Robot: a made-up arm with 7 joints. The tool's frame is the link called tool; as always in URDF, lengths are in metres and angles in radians. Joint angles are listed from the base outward.
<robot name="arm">
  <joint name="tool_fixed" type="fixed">
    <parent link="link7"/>
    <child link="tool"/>
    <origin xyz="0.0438 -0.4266 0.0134" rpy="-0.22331 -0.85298 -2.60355"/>
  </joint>
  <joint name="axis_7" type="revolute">
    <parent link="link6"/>
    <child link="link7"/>
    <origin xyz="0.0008 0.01 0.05" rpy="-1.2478 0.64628 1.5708"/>
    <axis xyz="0 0 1"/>
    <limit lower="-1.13" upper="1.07"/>
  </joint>
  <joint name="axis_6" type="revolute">
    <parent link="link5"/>
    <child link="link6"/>
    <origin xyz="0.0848 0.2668 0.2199" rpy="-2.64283 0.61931 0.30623"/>
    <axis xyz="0 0 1"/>
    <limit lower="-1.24" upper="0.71"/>
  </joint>
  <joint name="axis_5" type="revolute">
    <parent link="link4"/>
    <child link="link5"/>
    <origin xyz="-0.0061 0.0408 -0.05" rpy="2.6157 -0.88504 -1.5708"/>
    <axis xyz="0 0 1"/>
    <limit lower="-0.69" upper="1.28"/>
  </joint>
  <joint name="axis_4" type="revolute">
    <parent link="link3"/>
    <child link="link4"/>
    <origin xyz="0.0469 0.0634 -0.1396" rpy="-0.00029 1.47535 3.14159"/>
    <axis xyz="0 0 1"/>
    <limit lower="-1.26" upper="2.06"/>
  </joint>
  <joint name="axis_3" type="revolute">
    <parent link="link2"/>
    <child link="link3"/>
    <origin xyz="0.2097 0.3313 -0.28" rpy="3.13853 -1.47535 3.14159"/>
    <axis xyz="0 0 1"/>
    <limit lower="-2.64" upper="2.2"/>
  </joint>
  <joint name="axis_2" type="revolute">
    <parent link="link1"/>
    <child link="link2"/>
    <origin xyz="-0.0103 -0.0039 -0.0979" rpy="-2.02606 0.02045 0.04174"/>
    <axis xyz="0 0 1"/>
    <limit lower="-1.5" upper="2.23"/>
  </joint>
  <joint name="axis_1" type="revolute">
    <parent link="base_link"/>
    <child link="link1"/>
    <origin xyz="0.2 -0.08 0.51" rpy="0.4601 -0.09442 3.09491"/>
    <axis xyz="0 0 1"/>
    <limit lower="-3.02" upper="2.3"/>
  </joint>
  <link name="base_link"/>
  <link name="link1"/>
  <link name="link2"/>
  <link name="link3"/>
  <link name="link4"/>
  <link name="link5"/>
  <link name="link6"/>
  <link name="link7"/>
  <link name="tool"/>
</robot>
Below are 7 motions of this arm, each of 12 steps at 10 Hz.
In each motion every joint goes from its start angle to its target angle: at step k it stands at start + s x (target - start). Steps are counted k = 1, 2, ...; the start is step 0. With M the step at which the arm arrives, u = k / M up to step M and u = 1 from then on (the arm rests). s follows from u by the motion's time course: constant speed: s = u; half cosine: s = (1 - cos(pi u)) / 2; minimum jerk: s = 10 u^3 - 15 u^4 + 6 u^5.
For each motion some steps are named. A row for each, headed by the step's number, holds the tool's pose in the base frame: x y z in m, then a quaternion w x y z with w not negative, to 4 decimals.
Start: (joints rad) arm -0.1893 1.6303 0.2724 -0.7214 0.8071 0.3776 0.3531
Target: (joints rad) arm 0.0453 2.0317 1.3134 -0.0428 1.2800 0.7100 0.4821
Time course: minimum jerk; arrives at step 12
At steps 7, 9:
7: 0.8251 0.1266 0.0788 0.8554 -0.2301 0.4365 -0.1572
9: 0.8453 0.2199 0.1188 0.8540 -0.3297 0.3983 -0.0576

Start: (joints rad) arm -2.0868 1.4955 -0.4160 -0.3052 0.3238 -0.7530 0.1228
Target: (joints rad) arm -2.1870 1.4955 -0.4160 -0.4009 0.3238 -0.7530 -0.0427
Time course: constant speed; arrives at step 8
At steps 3, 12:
3: 0.6682 -0.5144 0.5018 0.3773 0.6765 0.3225 -0.5441
12: 0.6642 -0.5177 0.4758 0.3688 0.6620 0.3276 -0.5643

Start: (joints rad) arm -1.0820 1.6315 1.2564 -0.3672 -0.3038 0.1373 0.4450
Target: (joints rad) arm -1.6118 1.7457 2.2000 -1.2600 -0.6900 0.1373 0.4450
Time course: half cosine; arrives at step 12
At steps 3, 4, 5, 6, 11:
3: 0.7276 -0.4525 0.2123 0.4181 -0.0913 0.4625 -0.7765
4: 0.7314 -0.4790 0.2309 0.4446 -0.0767 0.4366 -0.7783
5: 0.7329 -0.5077 0.2529 0.4741 -0.0607 0.4091 -0.7773
6: 0.7307 -0.5357 0.2766 0.5039 -0.0448 0.3834 -0.7727
11: 0.6875 -0.6124 0.3571 0.5966 0.0003 0.3305 -0.7313

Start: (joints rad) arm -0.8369 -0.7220 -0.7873 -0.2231 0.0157 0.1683 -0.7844
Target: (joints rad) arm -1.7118 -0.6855 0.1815 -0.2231 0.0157 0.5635 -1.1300
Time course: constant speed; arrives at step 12
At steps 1, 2, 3, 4, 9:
1: 0.4808 0.3664 0.5077 0.8259 0.1999 -0.4549 -0.2664
2: 0.5026 0.3172 0.5274 0.7944 0.2138 -0.4750 -0.3124
3: 0.5166 0.2674 0.5457 0.7597 0.2286 -0.4953 -0.3541
4: 0.5234 0.2180 0.5620 0.7220 0.2443 -0.5156 -0.3914
9: 0.4717 0.0029 0.6047 0.5043 0.3267 -0.6191 -0.5057

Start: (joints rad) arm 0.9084 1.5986 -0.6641 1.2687 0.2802 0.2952 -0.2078
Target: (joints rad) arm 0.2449 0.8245 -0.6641 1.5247 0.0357 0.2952 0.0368
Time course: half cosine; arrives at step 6
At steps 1, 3, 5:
1: 0.1935 0.2149 0.3348 0.5218 0.6295 -0.5618 0.1261
3: 0.2464 0.1794 0.2194 0.6626 0.5362 -0.5136 0.0981
5: 0.2564 0.1162 0.1329 0.7676 0.4593 -0.4470 0.0054

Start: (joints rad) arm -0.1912 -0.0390 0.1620 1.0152 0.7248 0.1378 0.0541
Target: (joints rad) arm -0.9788 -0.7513 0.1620 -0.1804 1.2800 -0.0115 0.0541
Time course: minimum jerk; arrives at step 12
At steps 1, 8, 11, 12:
1: 0.0538 0.0834 0.2055 0.6032 0.4068 -0.6291 -0.2737
8: -0.0155 0.2851 0.4324 0.1732 -0.0520 -0.9357 -0.3028
11: -0.0041 0.3606 0.4849 0.0378 -0.1774 -0.9405 -0.2873
12: -0.0036 0.3625 0.4862 0.0344 -0.1804 -0.9402 -0.2867

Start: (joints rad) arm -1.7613 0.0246 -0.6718 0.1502 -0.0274 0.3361 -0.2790
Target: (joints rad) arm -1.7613 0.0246 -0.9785 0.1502 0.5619 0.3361 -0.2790
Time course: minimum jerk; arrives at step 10
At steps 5, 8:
5: 0.6442 0.0781 0.3871 0.5212 -0.2747 -0.7910 -0.1647
8: 0.6589 0.1300 0.3788 0.4809 -0.3726 -0.7874 -0.0996

